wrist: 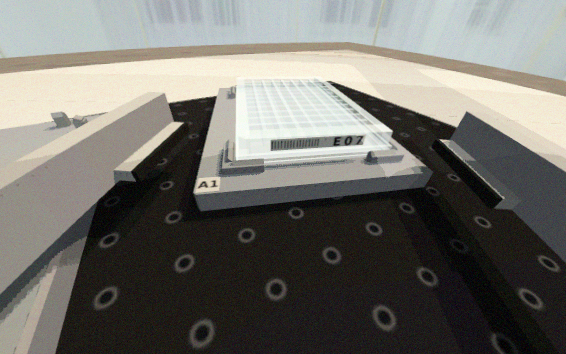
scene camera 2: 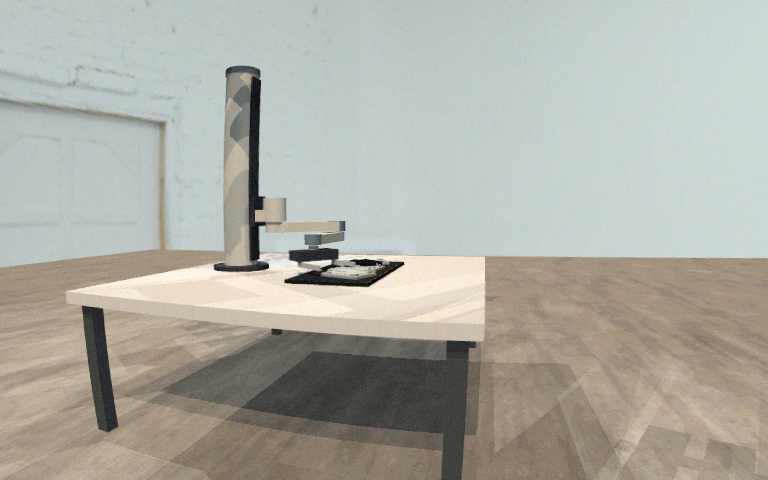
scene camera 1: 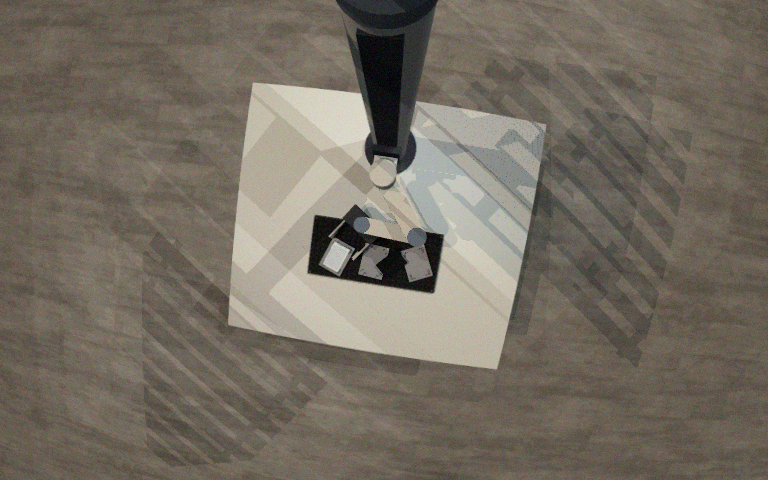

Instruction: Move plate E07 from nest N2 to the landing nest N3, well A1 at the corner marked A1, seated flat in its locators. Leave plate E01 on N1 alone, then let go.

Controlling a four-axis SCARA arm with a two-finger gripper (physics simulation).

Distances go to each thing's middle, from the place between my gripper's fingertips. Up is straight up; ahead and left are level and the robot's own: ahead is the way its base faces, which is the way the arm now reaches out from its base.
My gripper is now 50 mm short of the well plate (wrist: 295,119), 20 mm to the left of it and 10 mm above it. The rest, counted from my hand: grey nest (wrist: 223,182): 50 mm ahead, 20 mm to the right, 20 mm below.
